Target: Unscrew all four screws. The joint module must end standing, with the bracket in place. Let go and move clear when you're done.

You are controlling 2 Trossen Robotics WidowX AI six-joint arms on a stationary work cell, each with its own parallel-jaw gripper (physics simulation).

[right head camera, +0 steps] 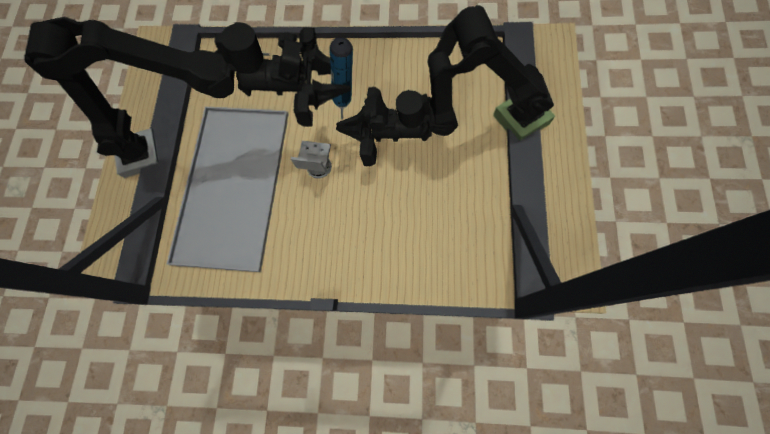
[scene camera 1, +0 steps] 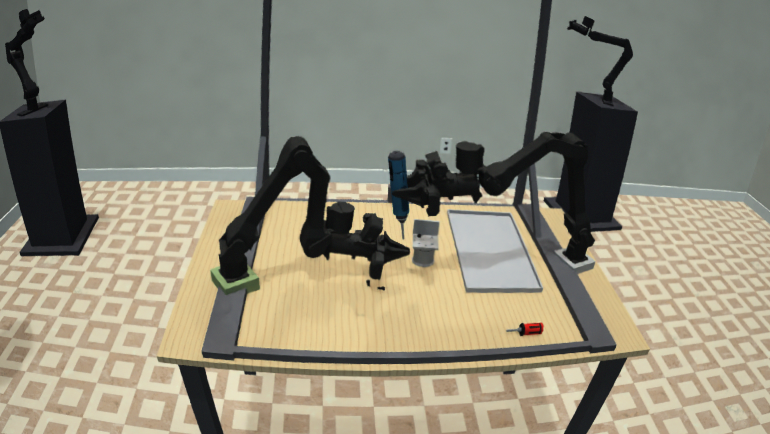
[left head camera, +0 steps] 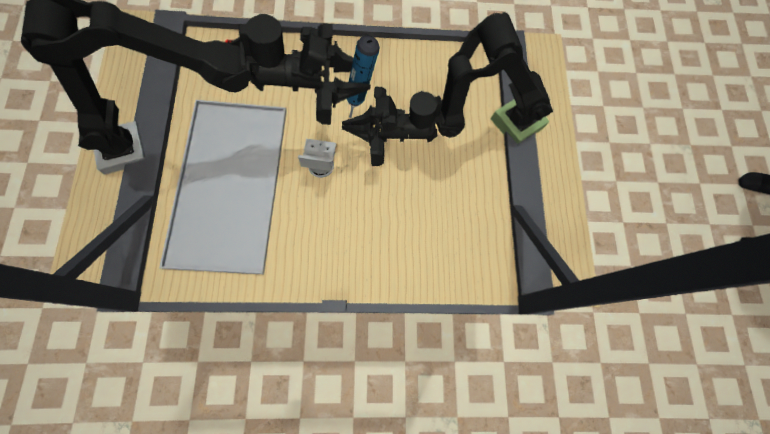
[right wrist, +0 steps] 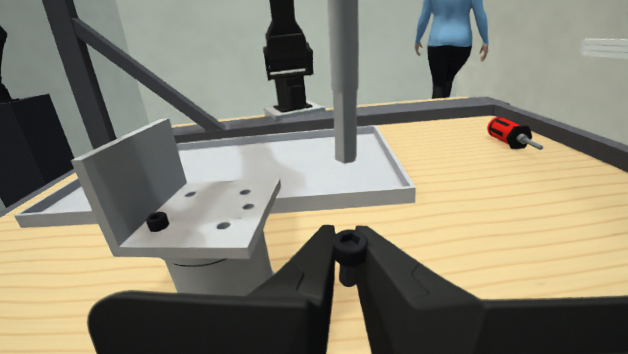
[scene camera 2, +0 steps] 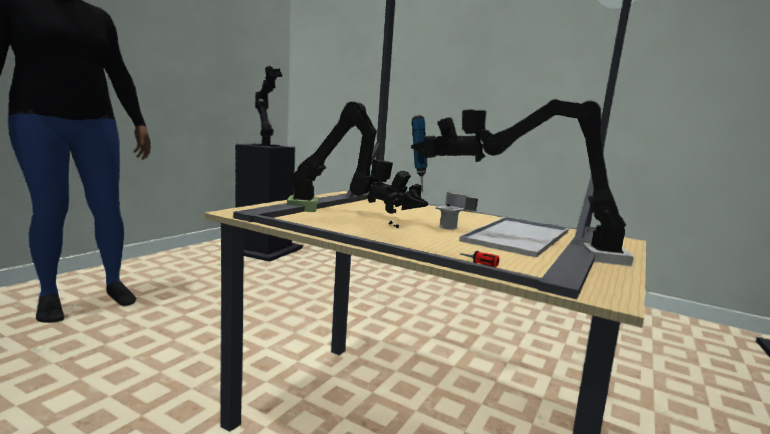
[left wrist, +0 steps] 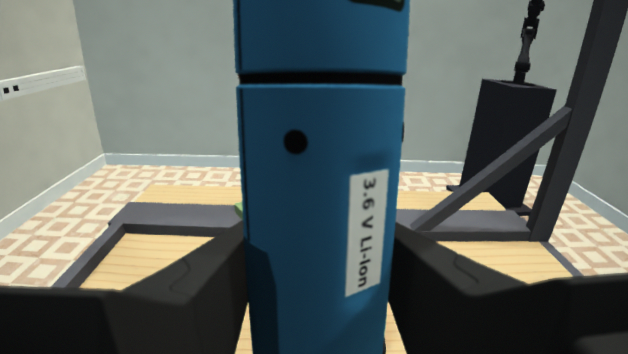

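Where they show: left gripper, fingertip midpoint: [right head camera: 351, 78] [scene camera 1: 391, 188] [left head camera: 370, 77] [scene camera 2: 414, 146] [left wrist: 315, 232]; right gripper, fingertip midpoint: [right head camera: 336, 126] [scene camera 1: 409, 251] [left head camera: 341, 125] [right wrist: 343, 236] [scene camera 2: 427, 204]; left arm's base at its link origin: [right head camera: 134, 150] [scene camera 1: 575, 256] [left head camera: 116, 144] [right wrist: 292, 107] [scene camera 2: 606, 248]; right arm's base at its link origin: [right head camera: 525, 111] [scene camera 1: 233, 273] [left head camera: 522, 116] [scene camera 2: 303, 198].
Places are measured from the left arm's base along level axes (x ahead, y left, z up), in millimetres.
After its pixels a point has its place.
My left gripper [left head camera: 360, 75] {y -151, x 562, z 228 mm} [left wrist: 315, 232] {y -151, x 562, z 228 mm} is shut on the upright blue electric screwdriver [left head camera: 365, 58] {y -165, x 546, z 305 mm} [scene camera 1: 397, 172] {y -128, x 561, z 281 mm} [left wrist: 320, 120] {y -139, x 532, z 274 mm}, raised above the table. Its bit [right wrist: 345, 100] {y -142, x 527, z 102 mm} hangs above the black screw [right wrist: 350, 248] {y -142, x 525, z 61 mm}, apart from it. My right gripper [scene camera 1: 408, 250] {y -134, x 504, z 49 mm} [right wrist: 343, 236] {y -134, x 504, z 49 mm} is shut on that screw, beside the joint module. The grey joint module [scene camera 1: 423, 257] {y -158, x 446, z 2 mm} [scene camera 2: 449, 219] {y -154, x 429, z 5 mm} stands upright with the L-shaped bracket [scene camera 1: 425, 229] {y -209, x 419, z 56 mm} [right wrist: 130, 185] {y -215, x 430, z 60 mm} on top. One black screw [right wrist: 157, 221] {y -205, x 443, z 44 mm} sits in the bracket; its other visible holes are empty. Two loose screws [scene camera 1: 368, 282] {y -130, x 617, z -21 mm} [scene camera 1: 381, 287] {y -99, x 594, z -20 mm} lie on the table.
A shallow grey tray [left head camera: 212, 270] {y -355, x 132, z -12 mm} [scene camera 1: 501, 290] {y 27, x 303, z -20 mm} [right wrist: 345, 198] {y -69, x 369, z -17 mm} lies on the left arm's side of the module. A red screwdriver [scene camera 1: 532, 328] {y 208, x 333, z -3 mm} [scene camera 2: 486, 258] {y 213, x 328, z -7 mm} [right wrist: 505, 131] {y 183, x 335, z -7 mm} lies near the table edge. A dark frame [scene camera 1: 377, 355] {y 141, x 710, z -7 mm} borders the work area.
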